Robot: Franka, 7 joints.
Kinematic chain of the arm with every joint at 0, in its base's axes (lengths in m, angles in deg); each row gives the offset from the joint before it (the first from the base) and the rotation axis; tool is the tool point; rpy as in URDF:
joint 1: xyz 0 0 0.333 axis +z
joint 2: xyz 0 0 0 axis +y
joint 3: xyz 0 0 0.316 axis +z
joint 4: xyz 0.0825 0 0 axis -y
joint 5: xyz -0.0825 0 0.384 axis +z
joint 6: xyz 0 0 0 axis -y
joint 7: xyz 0.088 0 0 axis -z
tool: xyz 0 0 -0.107 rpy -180 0 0
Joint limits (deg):
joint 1: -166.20..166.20
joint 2: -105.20..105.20
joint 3: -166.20..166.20
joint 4: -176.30..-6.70
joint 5: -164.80..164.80
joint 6: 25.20..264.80
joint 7: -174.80..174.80
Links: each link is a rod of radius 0.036 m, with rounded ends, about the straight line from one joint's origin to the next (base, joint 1, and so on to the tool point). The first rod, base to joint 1, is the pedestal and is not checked.
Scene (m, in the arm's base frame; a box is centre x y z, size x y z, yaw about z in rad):
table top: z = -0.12
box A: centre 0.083 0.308 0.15 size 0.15 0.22 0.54 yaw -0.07
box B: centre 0.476 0.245 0 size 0.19 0.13 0.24 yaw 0.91
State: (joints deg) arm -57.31 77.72 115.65 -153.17 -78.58 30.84 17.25
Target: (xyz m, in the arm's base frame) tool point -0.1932 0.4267 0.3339
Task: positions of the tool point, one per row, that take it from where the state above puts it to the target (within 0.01 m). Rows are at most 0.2 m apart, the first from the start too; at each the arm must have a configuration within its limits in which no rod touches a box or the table.
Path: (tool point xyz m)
1: 0.3067 0.2050 0.4308
2: 0.2827 0.2911 0.5272
3: 0.1996 0.3799 0.6245
4: 0.0476 0.4428 0.5730
5: -0.0924 0.4604 0.4713
6: -0.1932 0.4267 0.3340

